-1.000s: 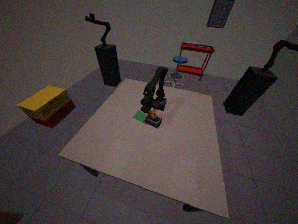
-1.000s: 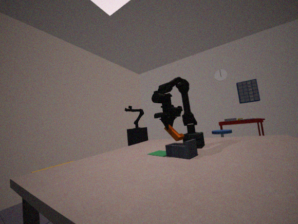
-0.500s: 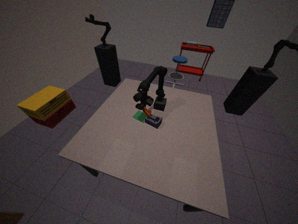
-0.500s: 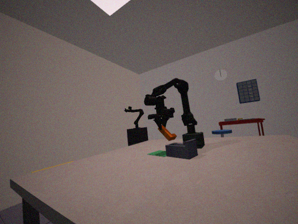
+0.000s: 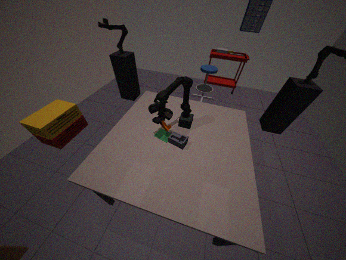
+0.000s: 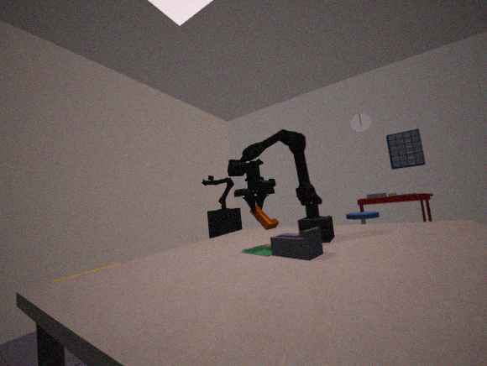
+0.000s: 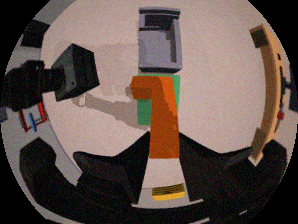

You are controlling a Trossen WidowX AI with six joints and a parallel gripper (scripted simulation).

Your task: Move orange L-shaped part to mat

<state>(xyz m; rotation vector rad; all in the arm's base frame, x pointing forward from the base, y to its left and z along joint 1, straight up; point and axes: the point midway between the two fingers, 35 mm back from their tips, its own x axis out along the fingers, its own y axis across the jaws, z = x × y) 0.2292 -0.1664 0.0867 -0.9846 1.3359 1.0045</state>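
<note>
The green mat is 17 cm below my gripper tip, 1 cm to the left of it and 1 cm ahead of it. Round my gripper tip: orange L-shaped part 4 cm to the left, 3 cm below, 1 cm behind.
</note>
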